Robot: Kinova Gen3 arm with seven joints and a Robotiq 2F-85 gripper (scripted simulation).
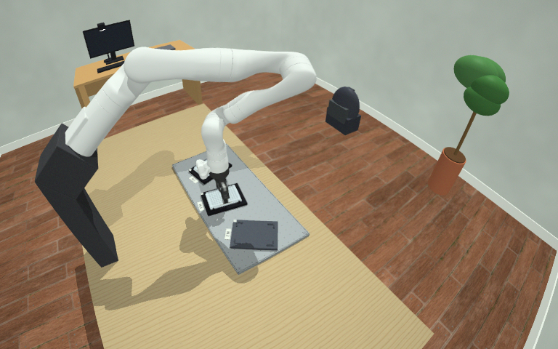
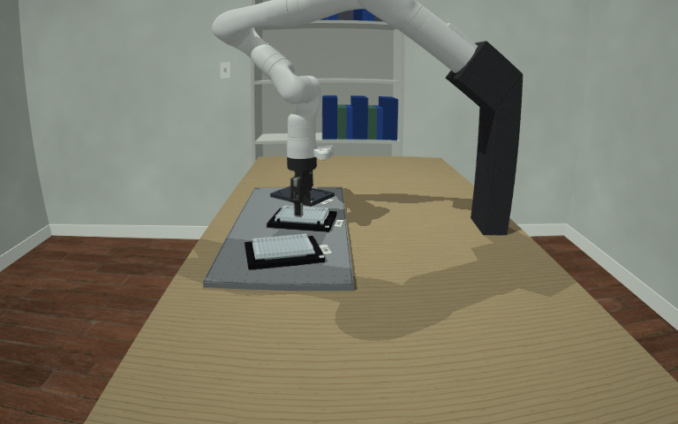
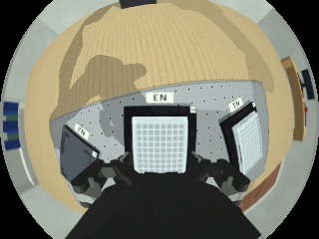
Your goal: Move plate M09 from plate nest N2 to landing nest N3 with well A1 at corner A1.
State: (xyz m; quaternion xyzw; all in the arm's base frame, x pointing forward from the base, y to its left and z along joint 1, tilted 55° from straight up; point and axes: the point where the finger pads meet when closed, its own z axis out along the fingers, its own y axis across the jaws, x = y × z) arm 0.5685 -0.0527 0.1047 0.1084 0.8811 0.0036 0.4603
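The plate lies 20 mm below my hand. Also, from my hand: plate nest N2: 20 mm behind, 210 mm to the right, 30 mm below; black landing nest: 30 mm below; nest label: 90 mm behind, 150 mm to the right, 30 mm below.
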